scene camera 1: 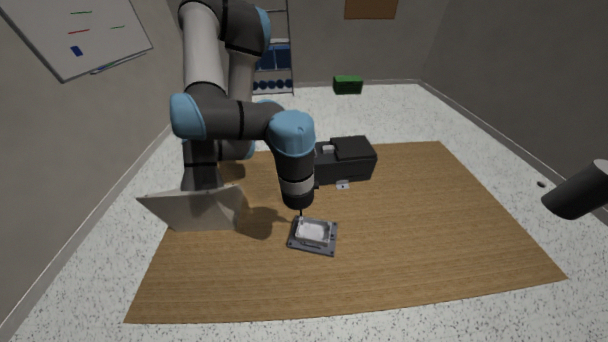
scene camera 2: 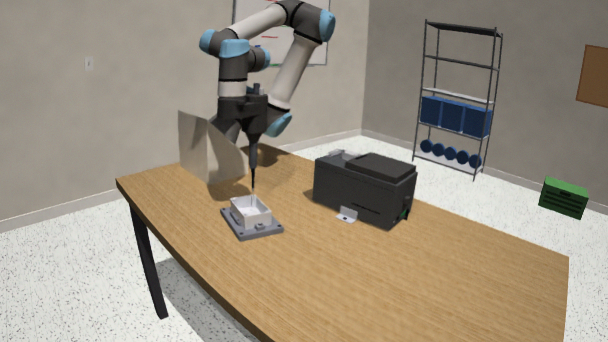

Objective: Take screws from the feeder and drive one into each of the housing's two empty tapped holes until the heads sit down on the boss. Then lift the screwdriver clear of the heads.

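The light grey open-top housing (scene camera 1: 313, 241) (scene camera 2: 259, 220) sits on a dark grey fixture plate (scene camera 1: 327, 250) (scene camera 2: 246, 234) on the table. My screwdriver (scene camera 1: 301, 212) (scene camera 2: 253, 185) points straight down over the housing's back left corner as scene camera 1 sees it. A small light sliver, seemingly a screw (scene camera 2: 253, 191), shows under the dark bit tip, close to the corner boss. Whether it touches the hole is too small to tell. The black screw feeder (scene camera 1: 345, 171) (scene camera 2: 350, 189) stands behind the housing in scene camera 1. The tapped holes are not clearly visible.
A beige angled panel (scene camera 1: 200, 212) (scene camera 2: 192, 145) stands left of the housing, near the arm's base. A small light bracket (scene camera 1: 342, 185) (scene camera 2: 346, 216) lies at the feeder's front. A dark cylinder (scene camera 1: 580, 192) juts in at the right of scene camera 1.
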